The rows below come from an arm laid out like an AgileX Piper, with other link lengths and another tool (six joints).
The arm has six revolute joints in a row. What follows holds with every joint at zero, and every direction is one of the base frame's.
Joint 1 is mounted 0.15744 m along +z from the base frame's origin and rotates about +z.
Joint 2 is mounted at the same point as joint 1 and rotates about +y.
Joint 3 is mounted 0.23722 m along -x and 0.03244 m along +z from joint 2 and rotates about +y.
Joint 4 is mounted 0.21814 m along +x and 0.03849 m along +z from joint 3 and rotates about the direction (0.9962, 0, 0.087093).
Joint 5 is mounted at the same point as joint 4 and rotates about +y.
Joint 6 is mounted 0.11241 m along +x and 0.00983 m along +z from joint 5 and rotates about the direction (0.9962, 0, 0.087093).
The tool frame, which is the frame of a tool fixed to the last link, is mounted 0.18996 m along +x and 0.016 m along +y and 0.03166 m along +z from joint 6; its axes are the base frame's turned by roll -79.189, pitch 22.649 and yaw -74.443 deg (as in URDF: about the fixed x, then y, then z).
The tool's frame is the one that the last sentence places.
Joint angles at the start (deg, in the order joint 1, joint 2, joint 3, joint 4, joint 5, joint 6): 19.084, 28.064, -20.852, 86.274, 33.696, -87.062
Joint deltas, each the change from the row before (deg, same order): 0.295, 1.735, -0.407, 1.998, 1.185, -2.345; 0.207, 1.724, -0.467, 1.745, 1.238, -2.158; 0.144, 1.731, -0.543, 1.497, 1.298, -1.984; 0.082, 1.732, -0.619, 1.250, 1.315, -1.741
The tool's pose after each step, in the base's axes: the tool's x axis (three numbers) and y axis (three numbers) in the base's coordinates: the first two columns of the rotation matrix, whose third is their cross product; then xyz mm. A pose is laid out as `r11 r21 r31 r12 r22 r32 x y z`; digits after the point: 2 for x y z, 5 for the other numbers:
0.82237 -0.36400 -0.43728 -0.38807 0.20318 -0.89896 195.10 267.59 303.74
0.83101 -0.34241 -0.43838 -0.39388 0.19427 -0.89840 192.74 273.36 304.69
0.83934 -0.32133 -0.43847 -0.39851 0.18490 -0.89833 190.51 278.89 305.79
0.84673 -0.30109 -0.43862 -0.40280 0.17580 -0.89825 188.59 284.08 307.00

